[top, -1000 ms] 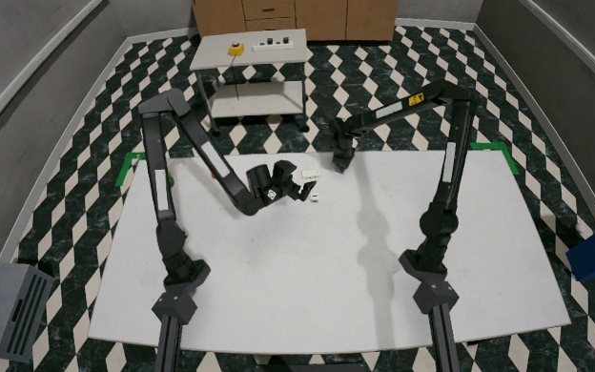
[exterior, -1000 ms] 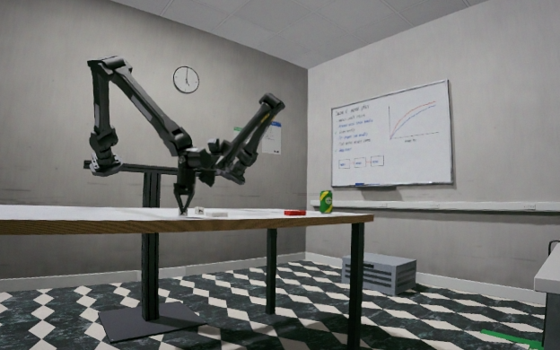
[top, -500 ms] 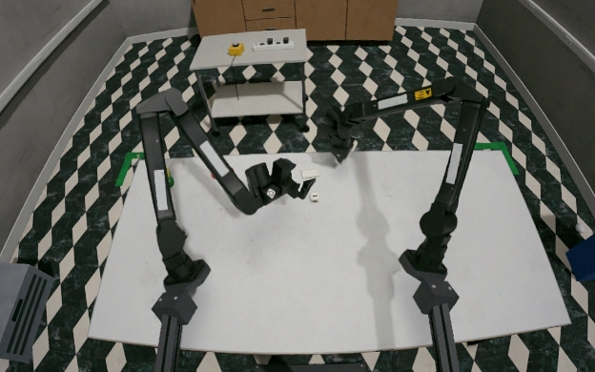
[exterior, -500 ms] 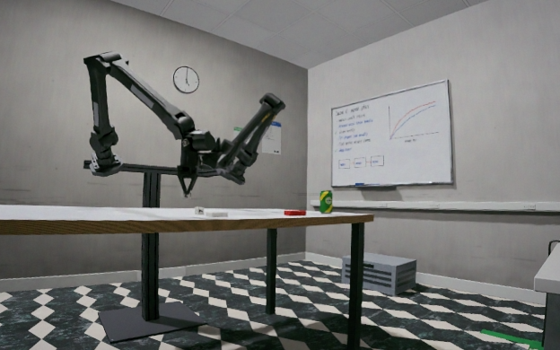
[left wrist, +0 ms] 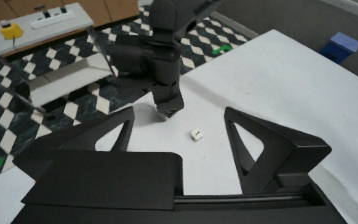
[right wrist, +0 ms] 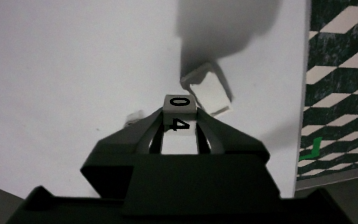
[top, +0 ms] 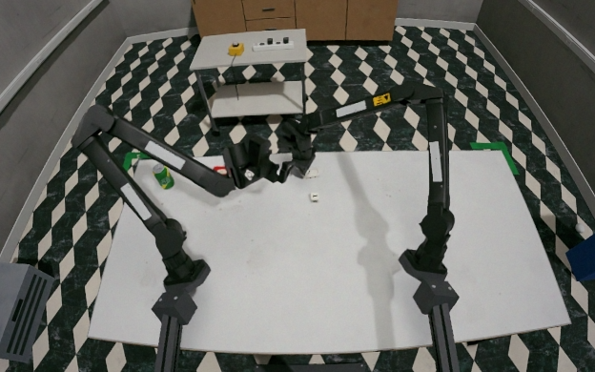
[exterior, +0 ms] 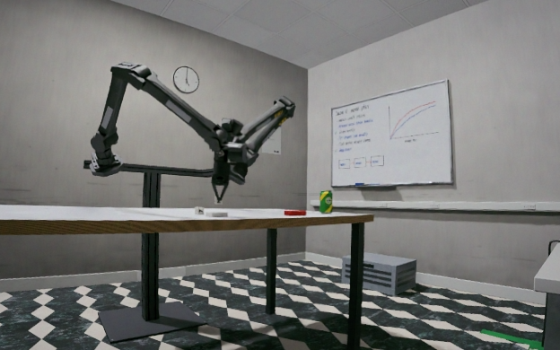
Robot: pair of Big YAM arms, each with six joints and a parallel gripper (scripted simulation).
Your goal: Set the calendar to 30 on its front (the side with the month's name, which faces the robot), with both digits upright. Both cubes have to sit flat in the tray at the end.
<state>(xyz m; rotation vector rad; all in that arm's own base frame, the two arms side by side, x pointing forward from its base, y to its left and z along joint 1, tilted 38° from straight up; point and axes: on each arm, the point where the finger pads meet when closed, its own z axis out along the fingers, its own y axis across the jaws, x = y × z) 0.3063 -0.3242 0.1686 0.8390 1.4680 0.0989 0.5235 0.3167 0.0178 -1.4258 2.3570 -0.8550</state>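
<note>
The flat white tray is 30 mm ahead of my right hand, 30 mm to the right of it and 60 mm below it. The rest, counted from my right hand: flat red object 70 mm ahead, 360 mm to the left, 50 mm below.
</note>
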